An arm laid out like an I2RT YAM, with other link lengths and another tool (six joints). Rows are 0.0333 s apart.
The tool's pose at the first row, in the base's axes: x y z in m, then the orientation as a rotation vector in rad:
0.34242 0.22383 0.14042 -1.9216 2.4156 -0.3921
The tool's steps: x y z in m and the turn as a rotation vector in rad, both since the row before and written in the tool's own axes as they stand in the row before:
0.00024 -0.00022 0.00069 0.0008 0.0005 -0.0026
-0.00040 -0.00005 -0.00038 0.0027 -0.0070 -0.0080
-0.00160 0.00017 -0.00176 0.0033 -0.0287 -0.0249
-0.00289 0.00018 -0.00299 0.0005 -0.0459 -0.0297
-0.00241 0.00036 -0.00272 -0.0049 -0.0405 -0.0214
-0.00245 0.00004 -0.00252 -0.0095 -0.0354 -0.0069
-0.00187 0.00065 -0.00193 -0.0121 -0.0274 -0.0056
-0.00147 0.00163 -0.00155 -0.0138 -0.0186 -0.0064
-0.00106 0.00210 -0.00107 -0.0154 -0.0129 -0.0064
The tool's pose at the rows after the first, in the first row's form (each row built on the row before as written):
0.34270 0.22343 0.13983 -1.9248 2.4131 -0.3936
0.34277 0.22387 0.14016 -1.9320 2.4001 -0.3896
0.34264 0.22575 0.14162 -1.9541 2.3586 -0.3641
0.34246 0.22903 0.14418 -1.9772 2.3039 -0.3179
0.34195 0.23172 0.14659 -1.9928 2.2628 -0.2715
0.34172 0.23430 0.14897 -1.9941 2.2405 -0.2247
0.34092 0.23627 0.15073 -1.9973 2.2253 -0.1837
0.33919 0.23790 0.15199 -2.0050 2.2152 -0.1503
0.33704 0.23914 0.15272 -2.0153 2.2091 -0.1211

